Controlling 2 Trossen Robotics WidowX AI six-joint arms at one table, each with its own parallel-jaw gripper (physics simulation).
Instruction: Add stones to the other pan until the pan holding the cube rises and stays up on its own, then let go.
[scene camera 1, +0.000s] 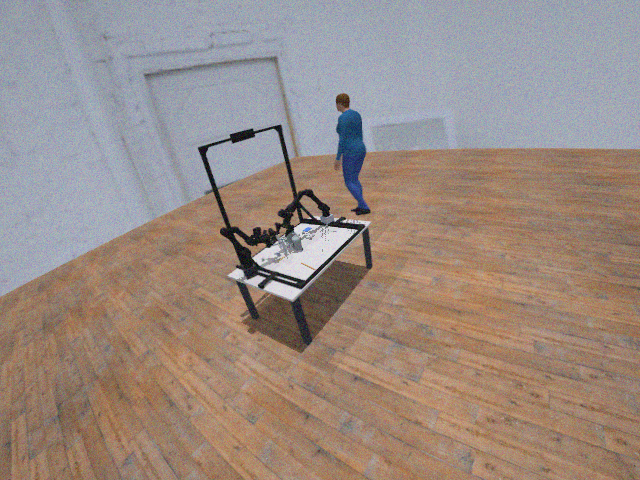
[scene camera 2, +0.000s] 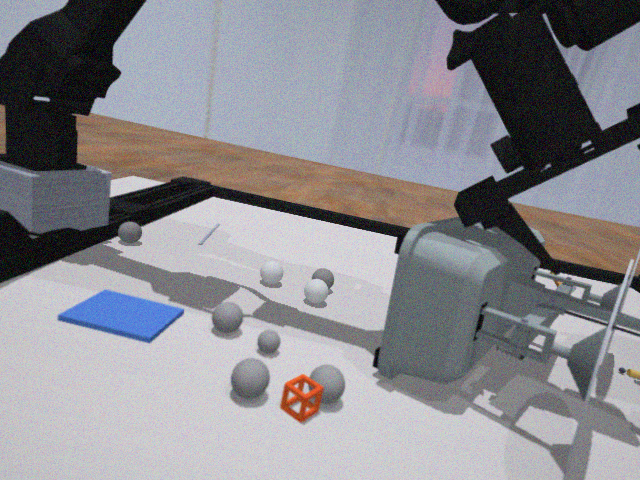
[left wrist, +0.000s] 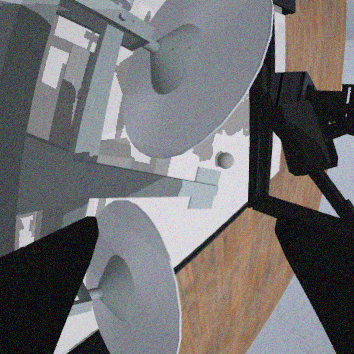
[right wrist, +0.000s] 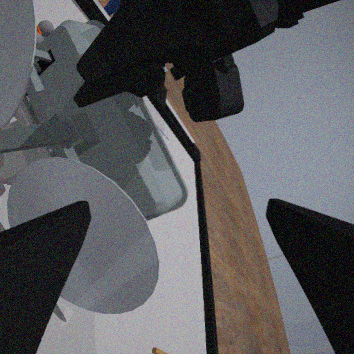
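Note:
The grey-green balance lies tipped over on the table. One pan and the other pan are turned on edge, with no stone or cube on the faces seen. The orange open-frame cube lies on the table against a large grey stone. More stones lie loose on the table. My left gripper is open and empty, above the balance. My right gripper is open and empty near a pan.
A flat blue square lies left of the stones. A thin grey rod lies behind it. A yellow-tipped stick lies beyond the pans. A black frame rises behind the table. A person stands beyond it.

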